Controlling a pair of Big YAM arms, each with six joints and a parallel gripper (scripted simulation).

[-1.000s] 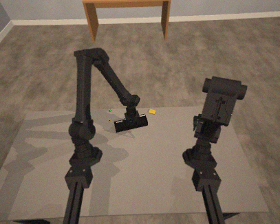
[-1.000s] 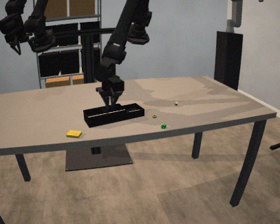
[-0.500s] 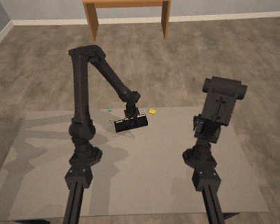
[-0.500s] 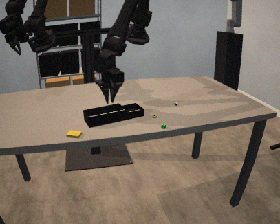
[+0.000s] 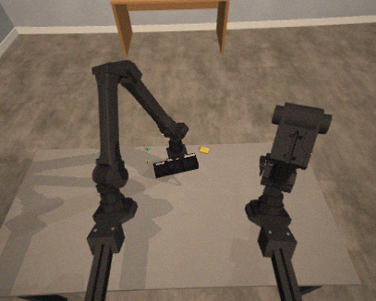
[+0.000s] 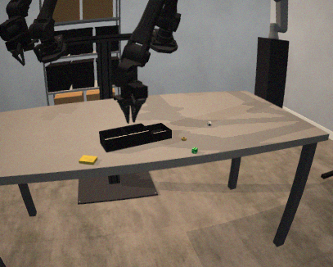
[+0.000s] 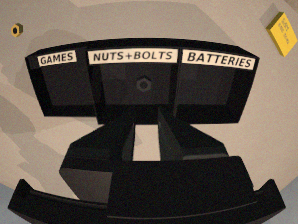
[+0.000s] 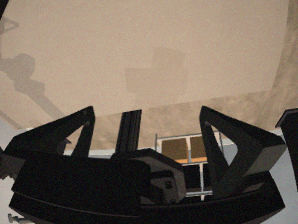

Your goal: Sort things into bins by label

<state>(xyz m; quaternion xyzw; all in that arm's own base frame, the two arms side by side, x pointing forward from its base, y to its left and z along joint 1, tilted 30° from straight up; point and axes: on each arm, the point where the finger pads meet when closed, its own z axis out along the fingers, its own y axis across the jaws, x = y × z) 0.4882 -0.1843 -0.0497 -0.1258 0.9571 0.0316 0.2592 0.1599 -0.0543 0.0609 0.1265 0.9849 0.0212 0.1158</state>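
Now: the small yellow ring 4 cm ahead of my left hand, 19 cm to the left of it and 7 cm below it. Round my left hand: small black piece (7 cm below); then green cube (14 cm ahead, 19 cm to the left, 7 cm below); then flat yellow piece (13 cm ahead, 16 cm to the right, 7 cm below).
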